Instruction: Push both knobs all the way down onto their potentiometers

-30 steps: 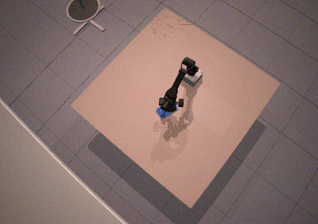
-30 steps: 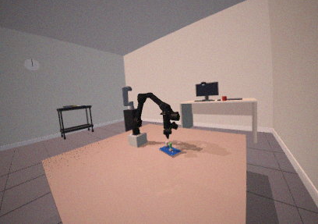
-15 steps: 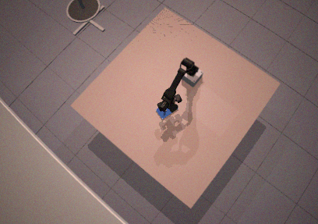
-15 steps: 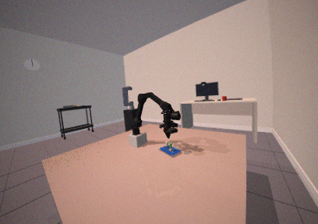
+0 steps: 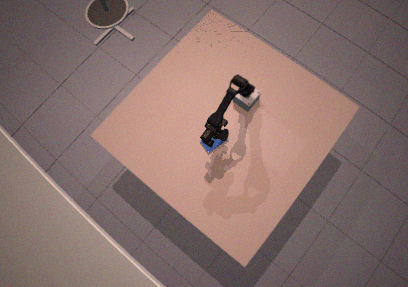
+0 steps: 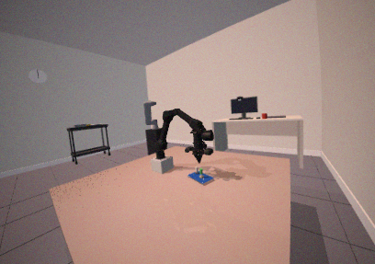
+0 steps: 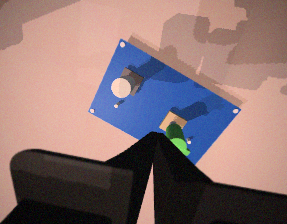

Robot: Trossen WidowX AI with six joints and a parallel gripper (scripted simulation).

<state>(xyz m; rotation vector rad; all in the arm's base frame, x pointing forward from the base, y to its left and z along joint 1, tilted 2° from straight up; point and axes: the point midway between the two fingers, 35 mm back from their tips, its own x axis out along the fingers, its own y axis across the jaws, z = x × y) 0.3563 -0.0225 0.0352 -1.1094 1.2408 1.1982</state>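
The green knob lies 2 cm ahead of my gripper tip, 2 cm to the right of it and 4 cm below it. From my gripper tip the other things lie so: pale grey knob (4 cm behind, 2 cm to the left, 6 cm below).
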